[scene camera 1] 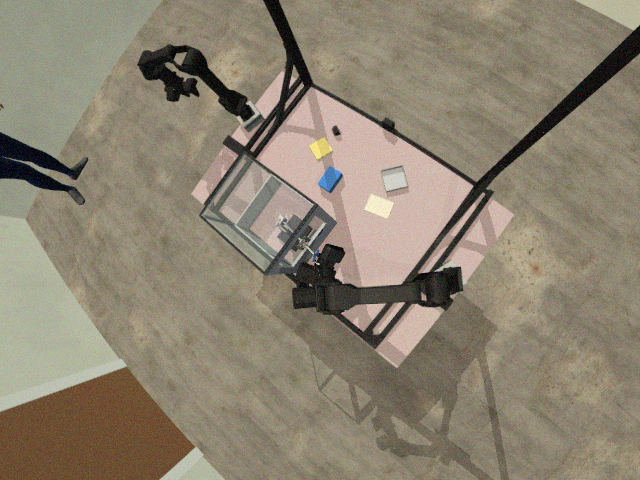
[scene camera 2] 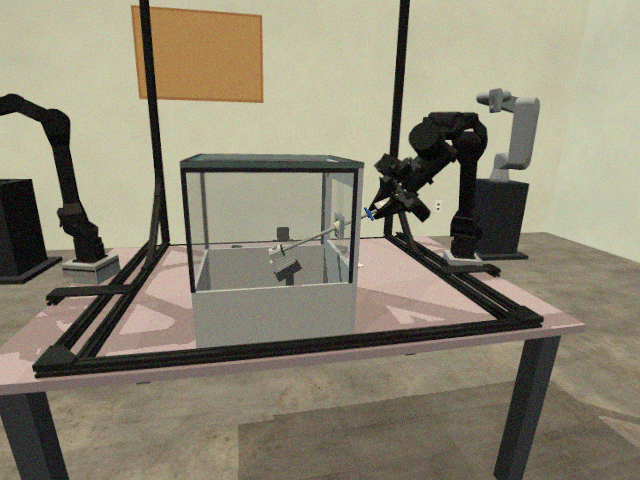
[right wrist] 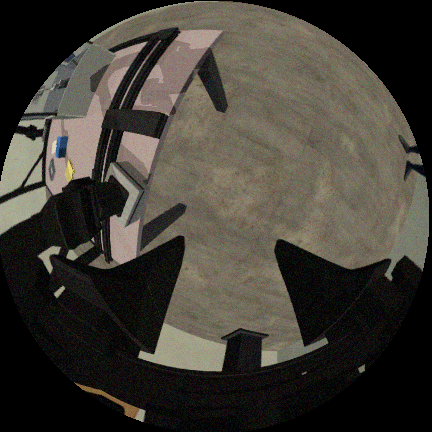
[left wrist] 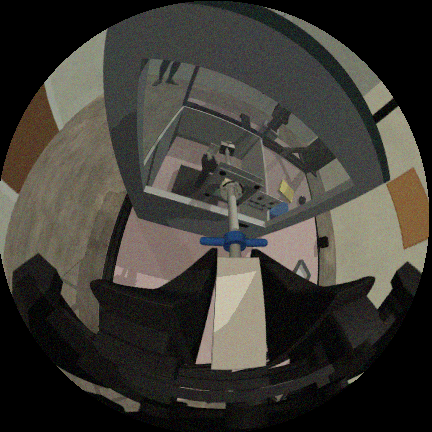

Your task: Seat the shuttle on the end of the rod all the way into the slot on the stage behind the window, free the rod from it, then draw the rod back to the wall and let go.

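Where they show: left gripper, fingertip midpoint: [scene camera 1: 318,256] [scene camera 2: 371,214] [left wrist: 233,253]; right gripper, fingertip midpoint: [scene camera 1: 194,96] [right wrist: 231,243] [left wrist: 264,94]; left arm's base at its link origin: [scene camera 2: 462,255] [right wrist: 42,132]; right arm's base at its link origin: [scene camera 1: 246,113] [scene camera 2: 90,258] [right wrist: 114,195].
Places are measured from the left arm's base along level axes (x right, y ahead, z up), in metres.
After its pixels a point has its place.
My left gripper [scene camera 2: 376,205] @(z 0.188, x -0.337, y 0.307 m) [left wrist: 233,253] @(z 0.188, x -0.337, y 0.307 m) is shut on the pale handle [left wrist: 239,320] @(z 0.222, x -0.334, y 0.269 m) of the rod, behind the blue crossbar [scene camera 1: 315,255] @(z 0.197, x -0.340, y 0.315 m) [scene camera 2: 368,213] @(z 0.193, x -0.348, y 0.315 m) [left wrist: 235,241] @(z 0.197, x -0.343, y 0.312 m). The grey rod [scene camera 2: 310,237] [left wrist: 232,212] @(z 0.184, x -0.350, y 0.338 m) slopes down through the port in the case's side wall. The small light shuttle [scene camera 1: 281,221] @(z 0.115, x -0.398, y 0.505 m) [scene camera 2: 276,251] @(z 0.110, x -0.408, y 0.510 m) [left wrist: 227,146] @(z 0.117, x -0.395, y 0.501 m) is at its inner end, directly above the tilted grey stage [scene camera 2: 286,267] in scene camera 2, behind the window. The slot and any contact there are too small to tell. My right gripper [right wrist: 231,243] @(z 0.120, x -0.450, y 1.257 m) is open and empty, out beyond the table edge.
The glass-topped case [scene camera 1: 316,205] @(z 0.311, x -0.239, y 0.415 m) [scene camera 2: 273,315] @(z 0.024, x -0.535, y 0.484 m) stands at the table's near edge in scene camera 2. A blue block [scene camera 1: 329,179] @(z 0.001, x -0.164, y 0.576 m), a yellow block [scene camera 1: 321,148] @(z -0.029, x -0.116, y 0.725 m), a cream sheet [scene camera 1: 378,206] @(z -0.035, x -0.062, y 0.378 m) and a grey tray [scene camera 1: 394,179] @(z -0.038, x 0.054, y 0.434 m) lie on the table. Black frame bars border it.
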